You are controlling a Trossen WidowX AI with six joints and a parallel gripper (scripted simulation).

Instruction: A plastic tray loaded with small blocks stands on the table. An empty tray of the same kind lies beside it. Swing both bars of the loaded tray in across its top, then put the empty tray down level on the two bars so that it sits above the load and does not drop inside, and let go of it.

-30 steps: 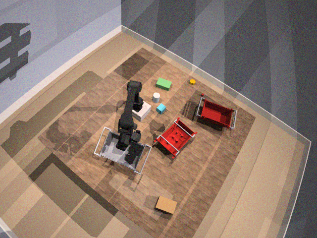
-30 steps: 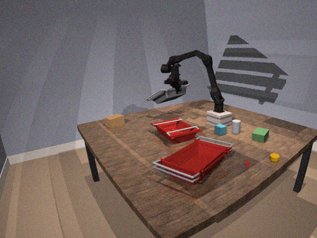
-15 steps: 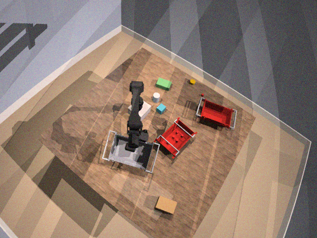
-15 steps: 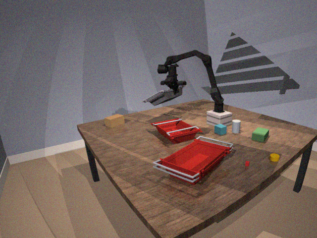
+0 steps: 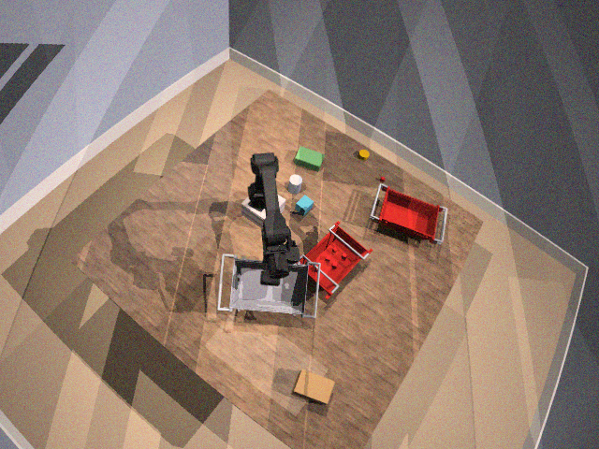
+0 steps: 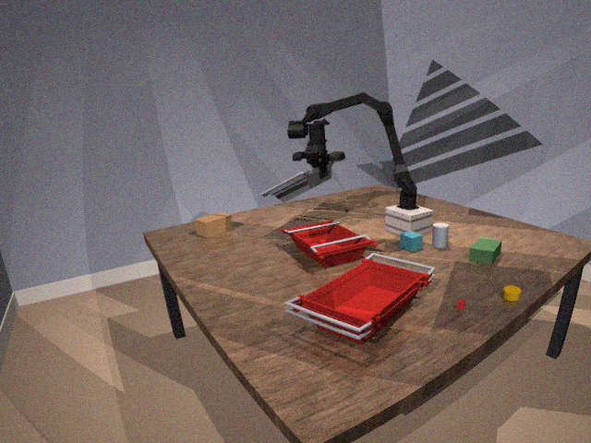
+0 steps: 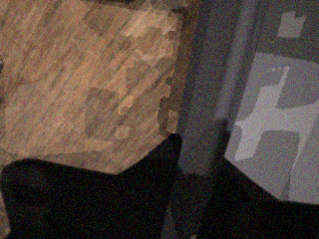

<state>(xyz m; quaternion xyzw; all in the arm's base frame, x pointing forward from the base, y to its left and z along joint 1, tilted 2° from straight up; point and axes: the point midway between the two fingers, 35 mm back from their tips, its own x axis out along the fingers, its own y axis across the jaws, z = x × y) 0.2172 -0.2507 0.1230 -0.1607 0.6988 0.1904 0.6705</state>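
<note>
Right now the grey tray is 7 cm to the right of my gripper tip and 4 cm ahead of it. Also, from my gripper tip: teal cube (38 cm to the left, 16 cm below, 7 cm behind); then tan box (34 cm ahead, 24 cm to the right, 15 cm below); then grey cylinder (45 cm to the left, 15 cm below, 15 cm behind).
</note>
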